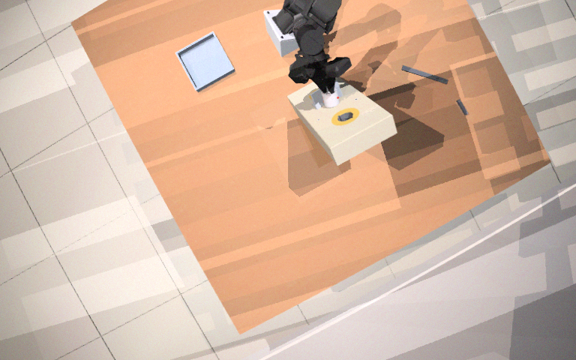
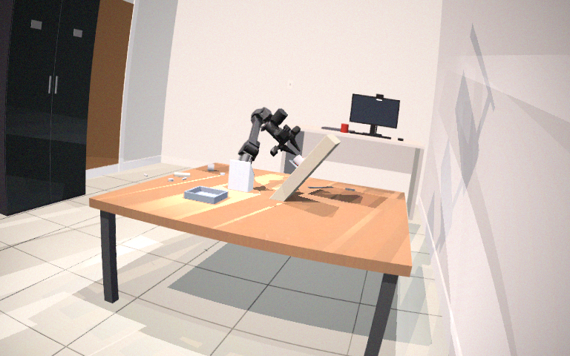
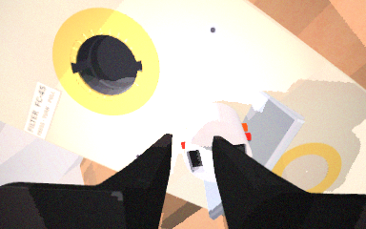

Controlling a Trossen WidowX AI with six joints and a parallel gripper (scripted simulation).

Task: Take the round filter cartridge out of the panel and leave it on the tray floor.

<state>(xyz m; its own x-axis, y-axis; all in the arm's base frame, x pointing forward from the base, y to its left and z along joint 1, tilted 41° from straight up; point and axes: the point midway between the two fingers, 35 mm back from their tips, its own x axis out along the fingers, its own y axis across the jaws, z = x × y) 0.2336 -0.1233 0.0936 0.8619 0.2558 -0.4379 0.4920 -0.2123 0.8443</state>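
My gripper tip is 40 mm above the white filter cartridge and 10 mm short of it. Round my gripper tip: grey tray 370 mm behind, 240 mm to the right, 220 mm below; then cream service panel 60 mm below, 50 mm ahead.
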